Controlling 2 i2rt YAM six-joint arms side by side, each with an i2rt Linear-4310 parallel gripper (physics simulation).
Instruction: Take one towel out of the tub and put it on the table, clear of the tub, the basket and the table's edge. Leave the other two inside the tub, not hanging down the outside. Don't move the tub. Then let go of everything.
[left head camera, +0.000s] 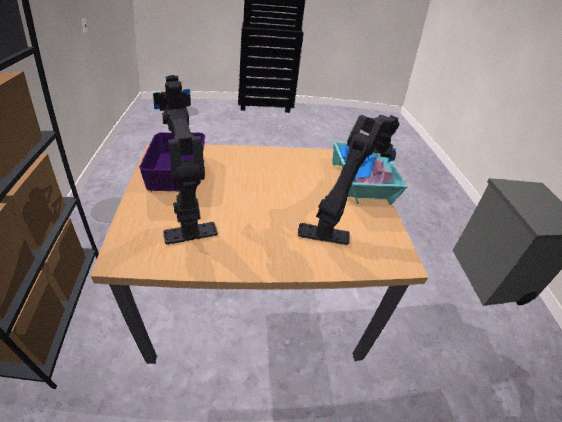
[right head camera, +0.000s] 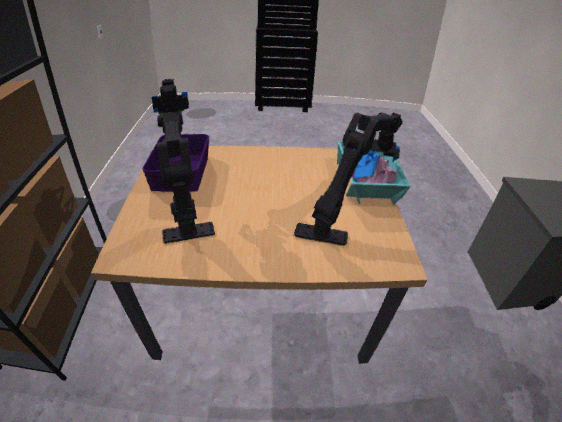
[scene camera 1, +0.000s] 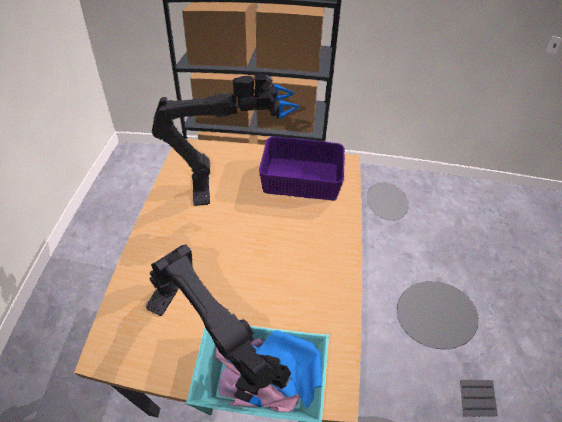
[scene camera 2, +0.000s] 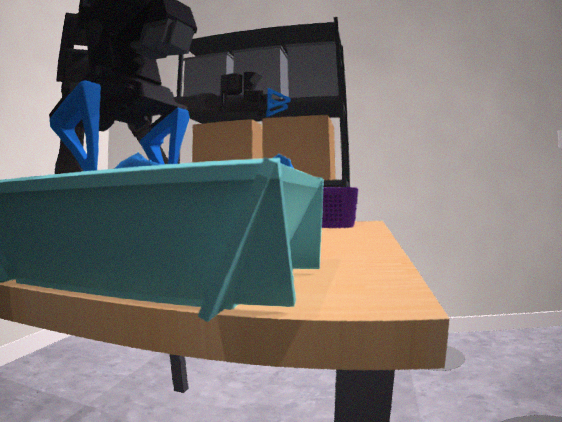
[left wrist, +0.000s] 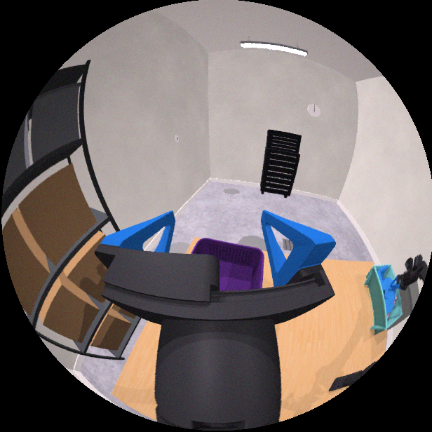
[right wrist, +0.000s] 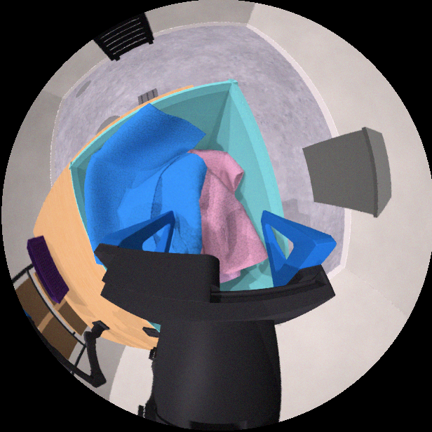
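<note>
The teal tub (left head camera: 377, 191) (scene camera 1: 201, 378) (scene camera 2: 150, 240) (right wrist: 253, 157) stands at the table's right end. In it lie blue cloth (right head camera: 366, 167) (scene camera 1: 300, 350) (right wrist: 120, 145) and pink cloth (right head camera: 382, 174) (scene camera 1: 230, 382) (right wrist: 225, 215), bunched and overlapping; I cannot tell the three towels apart. My right gripper (scene camera 2: 131, 165) (right wrist: 217, 215) is open and points down into the tub, its fingertips about level with the rim. One finger is over the blue cloth, the other near the tub's side wall. My left gripper (scene camera 1: 296, 100) (scene camera 2: 289, 101) (left wrist: 217, 215) is open and empty, high above the basket's side.
The purple basket (left head camera: 155, 177) (scene camera 1: 300, 187) (scene camera 2: 340, 207) stands empty at the far left of the table (left head camera: 260, 210) (scene camera 1: 300, 260). The tub is close to the table's right edge. A shelf rack with boxes stands beyond the left end, and a grey cabinet (right head camera: 515, 240) stands on the floor at the right.
</note>
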